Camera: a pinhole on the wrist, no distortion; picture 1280 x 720 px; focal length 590.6 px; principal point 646.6 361.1 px. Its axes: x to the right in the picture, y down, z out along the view. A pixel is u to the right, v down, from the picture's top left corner.
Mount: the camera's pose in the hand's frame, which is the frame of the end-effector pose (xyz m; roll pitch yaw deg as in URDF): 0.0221 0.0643 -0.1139 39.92 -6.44 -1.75
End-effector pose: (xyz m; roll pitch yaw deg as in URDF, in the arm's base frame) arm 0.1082 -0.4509 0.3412 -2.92 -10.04 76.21
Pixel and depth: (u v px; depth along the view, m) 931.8 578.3 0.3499
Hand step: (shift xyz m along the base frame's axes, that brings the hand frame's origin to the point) 0.0747 0.0844 0.2784
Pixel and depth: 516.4 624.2 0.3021
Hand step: -0.0146 -0.1151 0.1782
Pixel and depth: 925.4 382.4 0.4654
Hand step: 0.2390 0.0828 0.3161
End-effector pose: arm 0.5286 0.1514 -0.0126 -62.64 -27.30 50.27
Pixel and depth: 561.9 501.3 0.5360
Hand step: -0.3501 -0.0391 0.2367
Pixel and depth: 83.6 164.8 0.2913
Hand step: -0.1539 -0.2990 0.0261
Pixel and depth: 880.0 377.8 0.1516
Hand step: 0.0310 0.0303 0.0590
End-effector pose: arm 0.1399 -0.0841 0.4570 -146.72 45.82 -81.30
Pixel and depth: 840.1 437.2 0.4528
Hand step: 0.3048 0.0623 -0.1807
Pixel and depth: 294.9 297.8 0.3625
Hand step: 0.1959 0.1841 0.1708
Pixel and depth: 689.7 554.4 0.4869
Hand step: 0.2747 0.2134 -0.1622
